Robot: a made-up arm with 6 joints. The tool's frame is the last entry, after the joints.
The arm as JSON. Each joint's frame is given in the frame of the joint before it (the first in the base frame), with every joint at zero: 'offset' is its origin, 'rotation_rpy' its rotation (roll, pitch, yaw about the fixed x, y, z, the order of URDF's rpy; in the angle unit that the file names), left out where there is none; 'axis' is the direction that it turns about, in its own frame. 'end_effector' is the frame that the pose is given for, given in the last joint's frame.
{
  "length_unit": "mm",
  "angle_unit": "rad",
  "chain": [
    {
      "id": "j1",
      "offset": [
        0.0,
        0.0,
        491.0
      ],
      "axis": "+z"
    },
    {
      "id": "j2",
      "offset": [
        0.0,
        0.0,
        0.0
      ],
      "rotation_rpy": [
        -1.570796,
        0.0,
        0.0
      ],
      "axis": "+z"
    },
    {
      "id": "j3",
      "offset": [
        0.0,
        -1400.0,
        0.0
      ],
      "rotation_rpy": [
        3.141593,
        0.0,
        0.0
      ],
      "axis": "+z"
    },
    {
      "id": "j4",
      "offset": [
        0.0,
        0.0,
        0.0
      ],
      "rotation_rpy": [
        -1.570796,
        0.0,
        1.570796
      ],
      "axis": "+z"
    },
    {
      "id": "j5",
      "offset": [
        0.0,
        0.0,
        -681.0
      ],
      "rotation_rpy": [
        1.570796,
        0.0,
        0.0
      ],
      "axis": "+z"
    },
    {
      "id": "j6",
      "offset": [
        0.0,
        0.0,
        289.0
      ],
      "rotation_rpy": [
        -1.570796,
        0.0,
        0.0
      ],
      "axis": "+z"
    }
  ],
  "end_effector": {
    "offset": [
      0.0,
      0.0,
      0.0
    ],
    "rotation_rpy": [
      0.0,
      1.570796,
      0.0
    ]
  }
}
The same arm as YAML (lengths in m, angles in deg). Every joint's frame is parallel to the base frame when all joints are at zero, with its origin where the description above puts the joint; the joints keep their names.
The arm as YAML. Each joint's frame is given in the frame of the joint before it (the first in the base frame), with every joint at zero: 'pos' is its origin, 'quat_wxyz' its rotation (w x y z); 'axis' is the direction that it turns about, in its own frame. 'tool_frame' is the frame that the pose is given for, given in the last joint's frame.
length_unit: m
angle_unit: deg
joints:
  - joint: j1
    pos: [0.0, 0.0, 0.491]
    quat_wxyz: [1.0, 0.0, 0.0, 0.0]
    axis: [0.0, 0.0, 1.0]
  - joint: j2
    pos: [0.0, 0.0, 0.0]
    quat_wxyz: [1.0, 0.0, 0.0, 0.0]
    axis: [0.0, 1.0, 0.0]
  - joint: j3
    pos: [0.0, 0.0, 1.4]
    quat_wxyz: [1.0, 0.0, 0.0, 0.0]
    axis: [0.0, -1.0, 0.0]
  - joint: j4
    pos: [0.0, 0.0, 0.0]
    quat_wxyz: [1.0, 0.0, 0.0, 0.0]
    axis: [-1.0, 0.0, 0.0]
  - joint: j5
    pos: [0.681, 0.0, 0.0]
    quat_wxyz: [1.0, 0.0, 0.0, 0.0]
    axis: [0.0, -1.0, 0.0]
  - joint: j6
    pos: [0.0, -0.289, 0.0]
    quat_wxyz: [1.0, 0.0, 0.0, 0.0]
    axis: [-1.0, 0.0, 0.0]
tool_frame:
  pos: [0.0, 0.0, 0.0]
  quat_wxyz: [1.0, 0.0, 0.0, 0.0]

